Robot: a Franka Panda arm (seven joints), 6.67 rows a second.
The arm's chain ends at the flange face. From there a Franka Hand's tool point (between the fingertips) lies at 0.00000 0.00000 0.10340 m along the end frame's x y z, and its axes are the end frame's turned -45 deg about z.
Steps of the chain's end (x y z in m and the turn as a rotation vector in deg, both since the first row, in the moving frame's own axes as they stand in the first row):
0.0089, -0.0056, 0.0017, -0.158, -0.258, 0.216
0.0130, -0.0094, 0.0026, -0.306, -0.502, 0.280
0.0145, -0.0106, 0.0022, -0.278, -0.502, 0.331
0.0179, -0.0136, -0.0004, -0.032, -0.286, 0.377
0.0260, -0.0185, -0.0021, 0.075, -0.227, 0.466
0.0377, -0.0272, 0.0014, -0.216, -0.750, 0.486
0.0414, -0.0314, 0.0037, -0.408, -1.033, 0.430
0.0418, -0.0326, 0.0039, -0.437, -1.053, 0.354
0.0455, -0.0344, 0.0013, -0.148, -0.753, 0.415
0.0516, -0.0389, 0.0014, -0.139, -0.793, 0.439
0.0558, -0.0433, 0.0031, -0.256, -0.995, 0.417
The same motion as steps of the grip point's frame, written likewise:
0.0097, 0.0022, 0.0017, 0.071, -0.294, 0.216
0.0148, 0.0023, 0.0026, 0.139, -0.571, 0.280
0.0168, 0.0025, 0.0022, 0.158, -0.552, 0.331
0.0219, 0.0027, -0.0004, 0.180, -0.225, 0.377
0.0313, 0.0049, -0.0021, 0.214, -0.107, 0.466
0.0447, 0.0067, 0.0014, 0.378, -0.683, 0.486
0.0496, 0.0063, 0.0037, 0.442, -1.019, 0.430
0.0507, 0.0057, 0.0039, 0.436, -1.054, 0.354
0.0554, 0.0071, 0.0013, 0.428, -0.637, 0.415
0.0628, 0.0081, 0.0014, 0.462, -0.659, 0.439
0.0685, 0.0079, 0.0031, 0.523, -0.885, 0.417

